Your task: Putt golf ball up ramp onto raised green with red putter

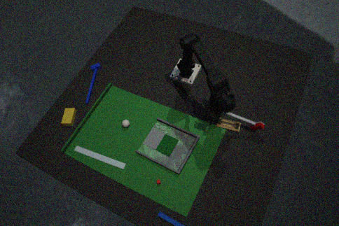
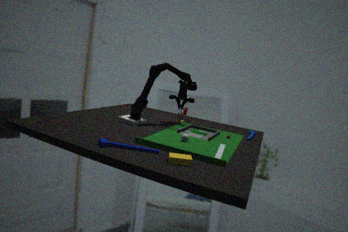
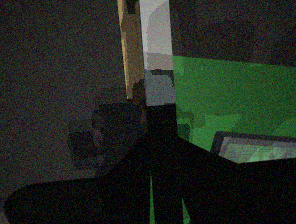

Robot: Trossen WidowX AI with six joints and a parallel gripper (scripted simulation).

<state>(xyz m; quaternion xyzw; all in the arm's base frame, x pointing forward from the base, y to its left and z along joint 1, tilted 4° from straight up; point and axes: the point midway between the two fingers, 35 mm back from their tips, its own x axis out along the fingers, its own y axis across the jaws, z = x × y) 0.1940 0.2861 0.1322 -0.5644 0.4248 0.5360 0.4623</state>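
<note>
Now: the red putter 100 mm to the left of my gripper tip and 30 mm behind it. The rest, counted from my gripper tip: small red marker (420 mm ahead, 90 mm below, 80 mm to the right); then wooden stand (70 mm to the left, 70 mm below, 20 mm behind); then green mat (280 mm to the right, 280 mm ahead, 100 mm below).
</note>
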